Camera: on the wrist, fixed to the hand. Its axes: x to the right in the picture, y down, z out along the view.
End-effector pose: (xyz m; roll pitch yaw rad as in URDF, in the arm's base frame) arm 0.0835 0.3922 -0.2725 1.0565 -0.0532 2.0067
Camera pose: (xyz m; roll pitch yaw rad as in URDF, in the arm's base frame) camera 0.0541 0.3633 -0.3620 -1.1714 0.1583 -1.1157
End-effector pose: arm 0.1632 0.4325 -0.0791 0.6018 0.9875 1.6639
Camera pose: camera 0.1757 0.3424 -0.1169 -0.8011 -0.8988 -1.3761
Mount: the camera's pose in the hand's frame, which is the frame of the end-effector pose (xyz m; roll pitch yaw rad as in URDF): -0.0185 -0.0581 -0.0774 -0.1152 0.0351 -3.0407
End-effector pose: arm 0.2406 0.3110 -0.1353 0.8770 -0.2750 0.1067
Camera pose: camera 0.2459 0.3341 -0.2309 -0.9811 0.3748 -2.9947
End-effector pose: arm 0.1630 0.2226 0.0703 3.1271 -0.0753 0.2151
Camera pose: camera 0.1267 0.2753 0.1452 3.0332 0.0413 -3.0279
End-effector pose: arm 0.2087 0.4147 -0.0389 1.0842 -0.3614 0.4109
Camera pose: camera 0.2047 0.4580 -0.1273 -1.1939 0.4669 -2.7127
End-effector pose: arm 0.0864 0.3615 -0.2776 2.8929 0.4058 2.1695
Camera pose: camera 0.0202 0.3248 -0.2145 -2.9636 -0.4126 -1.0883
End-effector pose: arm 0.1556 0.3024 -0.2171 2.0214 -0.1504 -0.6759
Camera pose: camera 0.2029 0.3862 -0.2383 -2.1529 0.2254 2.3882
